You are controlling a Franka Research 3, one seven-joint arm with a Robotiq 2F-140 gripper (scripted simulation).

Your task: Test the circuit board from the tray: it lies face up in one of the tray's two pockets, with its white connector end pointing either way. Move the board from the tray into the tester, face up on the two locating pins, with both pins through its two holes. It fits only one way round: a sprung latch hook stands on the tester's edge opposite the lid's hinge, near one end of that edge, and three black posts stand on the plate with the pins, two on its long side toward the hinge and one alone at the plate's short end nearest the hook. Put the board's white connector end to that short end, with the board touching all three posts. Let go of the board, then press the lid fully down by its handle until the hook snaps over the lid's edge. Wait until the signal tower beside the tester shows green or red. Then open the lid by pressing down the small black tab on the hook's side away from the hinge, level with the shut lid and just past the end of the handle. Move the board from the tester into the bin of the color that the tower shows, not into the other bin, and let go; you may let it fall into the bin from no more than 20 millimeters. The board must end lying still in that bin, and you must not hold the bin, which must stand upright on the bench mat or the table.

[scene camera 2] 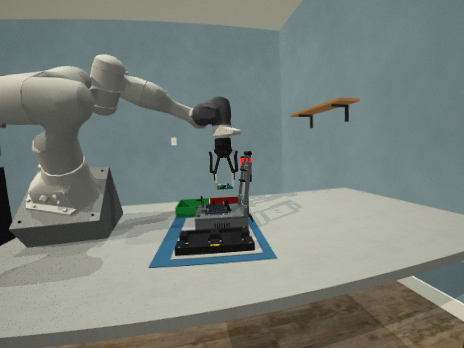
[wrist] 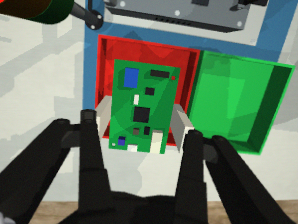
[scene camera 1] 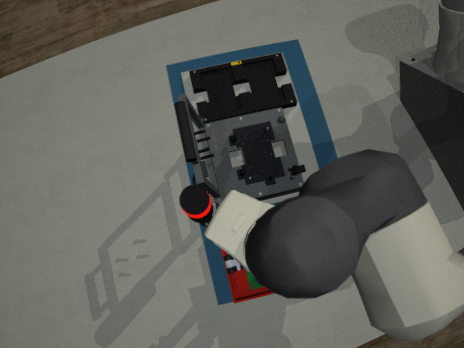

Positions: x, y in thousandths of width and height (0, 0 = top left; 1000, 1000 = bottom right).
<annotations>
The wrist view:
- my gripper: 475, 493
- green circuit board: 482, 422
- green bin: 804, 449
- red bin: 371, 217
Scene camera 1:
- red bin: 518, 829
</annotations>
